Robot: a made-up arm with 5 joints.
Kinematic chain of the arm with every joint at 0, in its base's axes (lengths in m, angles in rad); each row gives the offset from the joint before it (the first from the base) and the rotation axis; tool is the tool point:
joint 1: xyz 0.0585 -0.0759 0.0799 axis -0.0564 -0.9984 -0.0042
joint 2: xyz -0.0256 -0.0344 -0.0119 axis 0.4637 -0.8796 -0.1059
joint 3: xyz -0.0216 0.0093 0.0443 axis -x
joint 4: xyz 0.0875 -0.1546 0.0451 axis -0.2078 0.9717 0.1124
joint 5: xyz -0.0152 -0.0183 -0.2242 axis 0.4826 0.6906 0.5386
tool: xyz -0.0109 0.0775 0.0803
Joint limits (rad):
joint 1: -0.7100..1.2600
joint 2: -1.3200..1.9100
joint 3: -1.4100..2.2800
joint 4: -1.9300..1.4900
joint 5: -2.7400..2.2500
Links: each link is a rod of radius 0.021 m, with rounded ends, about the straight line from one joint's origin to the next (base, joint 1, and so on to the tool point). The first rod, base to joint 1, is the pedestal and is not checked.
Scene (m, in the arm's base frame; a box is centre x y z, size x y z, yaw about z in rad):
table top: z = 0
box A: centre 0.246 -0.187 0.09 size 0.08 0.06 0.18 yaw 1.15
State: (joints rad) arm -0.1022 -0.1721 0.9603 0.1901 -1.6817
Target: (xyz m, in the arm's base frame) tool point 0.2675 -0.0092 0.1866
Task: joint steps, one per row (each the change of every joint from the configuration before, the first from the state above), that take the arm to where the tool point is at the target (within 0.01 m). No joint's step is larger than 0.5 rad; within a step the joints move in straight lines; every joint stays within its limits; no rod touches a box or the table.
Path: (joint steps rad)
1: 0.1703 -0.0496 0.0917 0.0815 0.4430
2: 0.1703 -0.0496 0.0917 0.0815 0.4430
3: 0.1702 -0.0496 0.0916 0.0815 0.4431
4: 0.1703 -0.0496 0.0917 0.0815 0.4430
5: 0.1703 -0.0496 0.0917 0.0815 0.4430
6: 0.1703 -0.0496 0.0917 0.0815 0.4430
7: 0.1702 -0.0496 0.0917 0.0815 0.4431
8: 0.1703 -0.0495 0.0916 0.0815 0.4430
9: -0.2187 0.0350 -0.0624 -0.4449 -0.1176
10: -0.2187 0.0350 -0.0623 -0.4449 -0.1177
11: -0.2187 0.0350 -0.0624 -0.4449 -0.1176
12: -0.2187 0.0350 -0.0624 -0.4449 -0.1176
13: -0.2187 0.0350 -0.0624 -0.4448 -0.1177
14: -0.2186 0.0350 -0.0624 -0.4449 -0.1176

